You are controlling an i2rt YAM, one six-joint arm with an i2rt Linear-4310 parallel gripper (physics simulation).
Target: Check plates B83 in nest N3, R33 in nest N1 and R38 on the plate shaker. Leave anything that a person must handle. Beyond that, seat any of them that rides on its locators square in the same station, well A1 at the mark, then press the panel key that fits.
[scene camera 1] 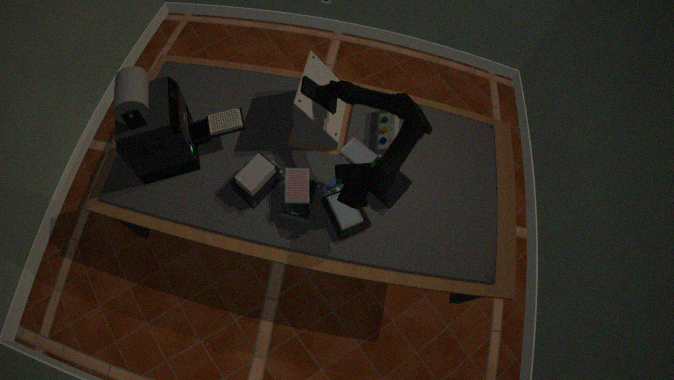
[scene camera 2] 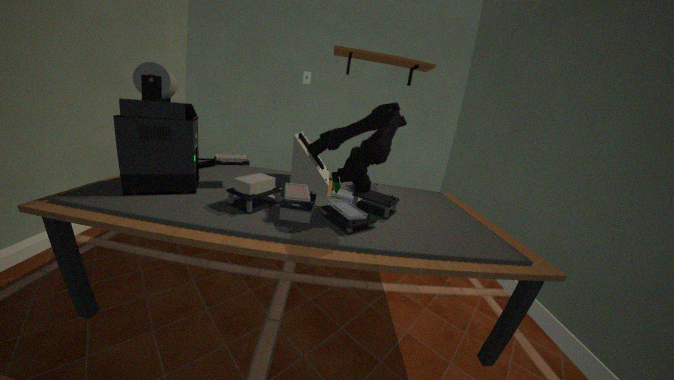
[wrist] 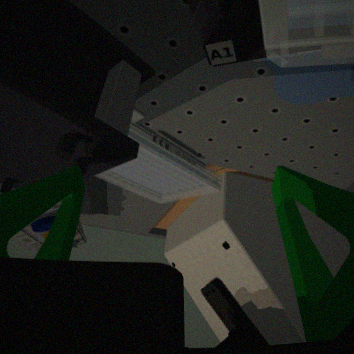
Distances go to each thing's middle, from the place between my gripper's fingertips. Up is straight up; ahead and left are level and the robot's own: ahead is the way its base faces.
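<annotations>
Blue-white plate [wrist: 289, 40]: my hand is 2 cm above it, 14 cm short of it and 2 cm to the left of it. Pink-welled plate [scene camera 1: 296, 179]: 1 cm above my hand, 7 cm ahead of it, 20 cm to the right of it.
</annotations>
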